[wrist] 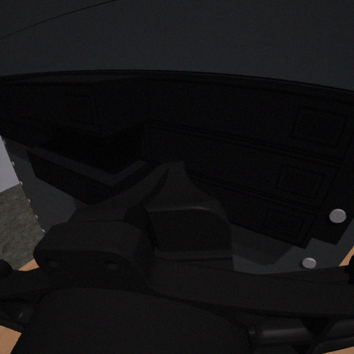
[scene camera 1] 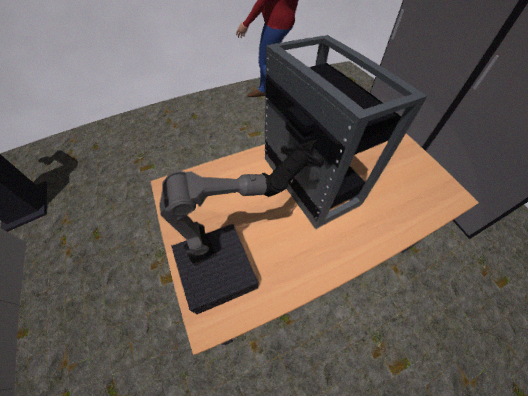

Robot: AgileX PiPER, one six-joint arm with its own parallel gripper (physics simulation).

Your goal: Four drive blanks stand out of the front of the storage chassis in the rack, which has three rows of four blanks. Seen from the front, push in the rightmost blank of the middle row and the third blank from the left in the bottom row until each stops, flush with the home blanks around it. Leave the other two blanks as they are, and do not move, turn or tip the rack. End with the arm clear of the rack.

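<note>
The dark rack (scene camera 1: 312, 85) (wrist: 200, 45) stands on the table, its chassis front facing the arm. My gripper (scene camera 1: 311, 148) (wrist: 175, 175) looks shut and empty, with its fingertips close before the lower part of the chassis front; contact cannot be told. In the wrist view, an upper blank (wrist: 75, 106) and a lower blank (wrist: 67, 172) stand out left of the fingertips. To the right, the top-row blank (wrist: 225, 107), middle-row blank (wrist: 245, 157) and bottom-row blank (wrist: 240, 200) of the end column look flush with each other. The fingers hide part of the lower rows; the other blanks are too dark to tell.
The arm (scene camera 1: 220, 186) reaches over the wooden table (scene camera 1: 310, 260) from its black base plate (scene camera 1: 217, 275). Pale round screws (wrist: 337, 216) sit on the rack's right rail. A person (scene camera 1: 279, 17) stands behind the table, and a grey cabinet (scene camera 1: 450, 60) stands behind the rack.
</note>
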